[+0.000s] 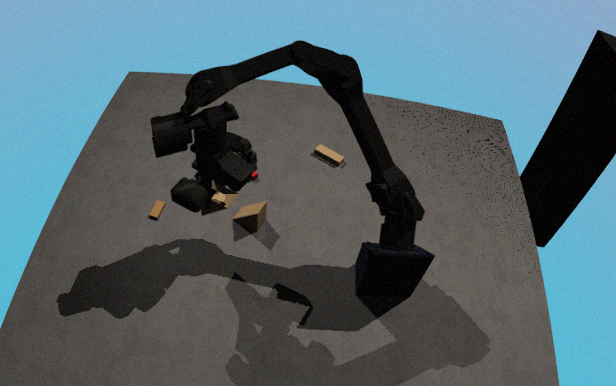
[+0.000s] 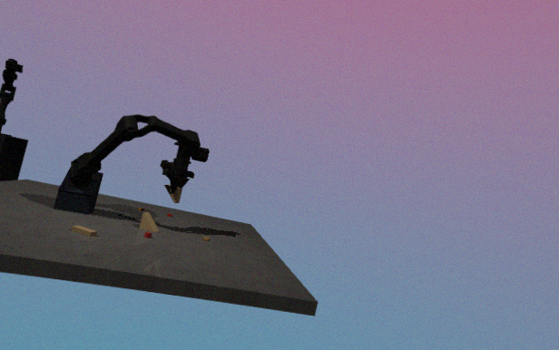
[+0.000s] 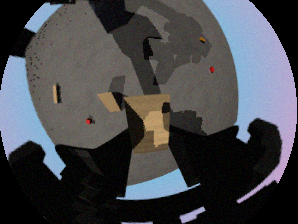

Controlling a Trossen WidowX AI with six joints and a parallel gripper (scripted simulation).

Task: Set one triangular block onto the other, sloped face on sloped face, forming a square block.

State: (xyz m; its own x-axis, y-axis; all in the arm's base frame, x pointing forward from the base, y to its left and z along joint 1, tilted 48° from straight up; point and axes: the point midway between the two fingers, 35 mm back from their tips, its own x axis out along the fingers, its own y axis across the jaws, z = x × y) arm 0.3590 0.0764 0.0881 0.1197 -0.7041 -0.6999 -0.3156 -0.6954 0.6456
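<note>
Right now my gripper tip is 30 mm past the small red cube, 210 mm to the left of it and 150 mm above it. The rest, counted from my gripper tip: long tan block (210 mm behind, 320 mm to the right, 150 mm below); triangular block (10 mm above).
</note>
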